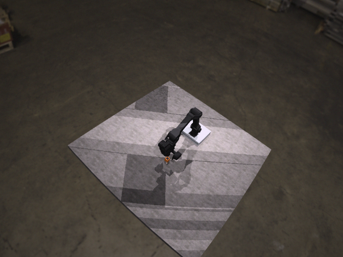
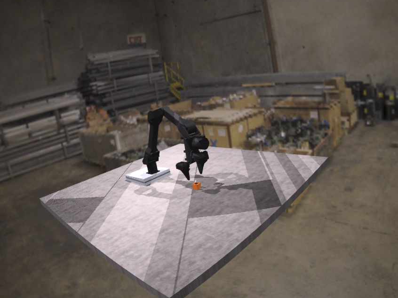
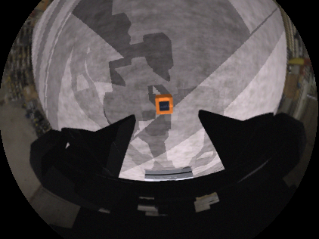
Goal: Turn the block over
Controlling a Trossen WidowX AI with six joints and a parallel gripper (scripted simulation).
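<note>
My gripper tip is now 40 mm above the block.
</note>
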